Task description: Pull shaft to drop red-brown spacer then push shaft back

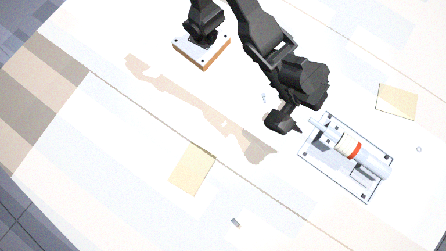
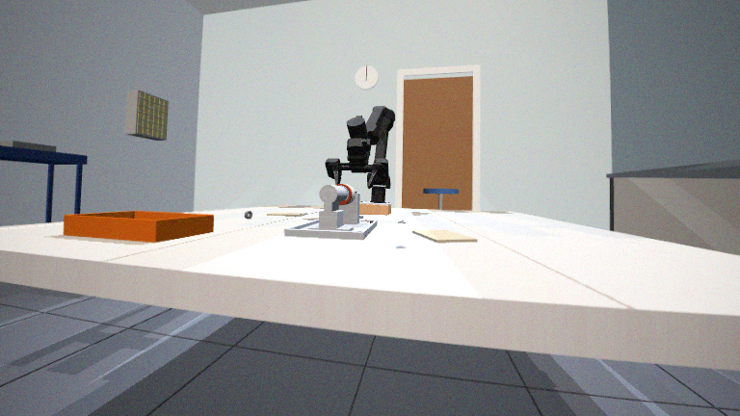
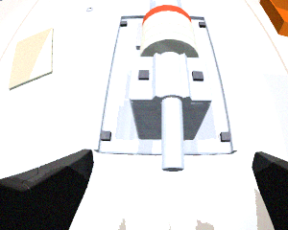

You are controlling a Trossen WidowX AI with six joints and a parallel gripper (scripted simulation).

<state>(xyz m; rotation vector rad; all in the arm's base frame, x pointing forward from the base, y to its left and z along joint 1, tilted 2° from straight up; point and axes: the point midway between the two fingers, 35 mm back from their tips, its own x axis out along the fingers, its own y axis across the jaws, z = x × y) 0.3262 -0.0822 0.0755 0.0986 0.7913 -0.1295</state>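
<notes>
My gripper tip is now 70 mm short of the grey shaft, 10 mm to the left of it and 20 mm above it. Round my gripper tip: orange tray (260 mm ahead, 370 mm to the right, 90 mm below); red-brown spacer (130 mm ahead, 20 mm to the right, 20 mm below).
</notes>
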